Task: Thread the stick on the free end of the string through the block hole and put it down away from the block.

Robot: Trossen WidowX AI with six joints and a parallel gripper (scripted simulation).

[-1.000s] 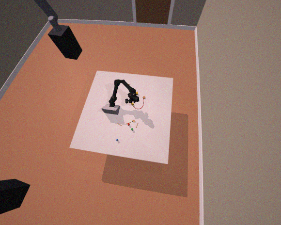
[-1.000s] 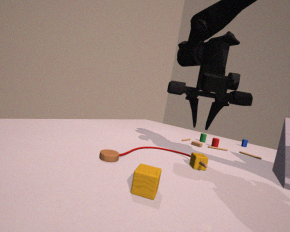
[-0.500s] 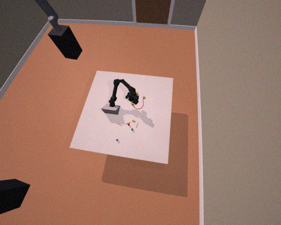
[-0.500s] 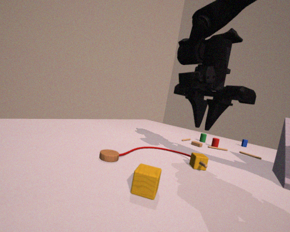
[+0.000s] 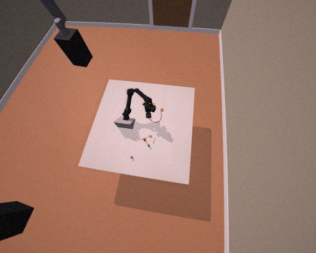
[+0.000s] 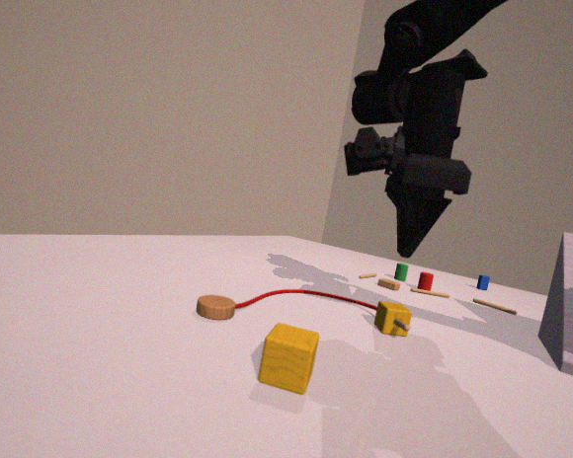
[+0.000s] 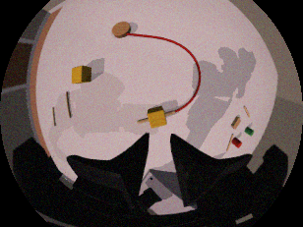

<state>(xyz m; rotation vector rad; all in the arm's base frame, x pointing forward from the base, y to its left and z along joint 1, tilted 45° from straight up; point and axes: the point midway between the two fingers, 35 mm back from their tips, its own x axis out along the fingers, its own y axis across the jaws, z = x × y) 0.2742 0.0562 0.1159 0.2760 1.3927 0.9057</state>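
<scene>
Now: the thin wooden stick 80 mm below my gripper tip, 10 mm to the right of it and 10 mm ahead of it. From my gripper tip the other things lie so: short wooden piece: 250 mm to the right, 80 mm below, 80 mm ahead; yellow block: 190 mm to the left, 70 mm below, 10 mm ahead; round wooden button: 150 mm to the left, 140 mm ahead, 80 mm below.
</scene>
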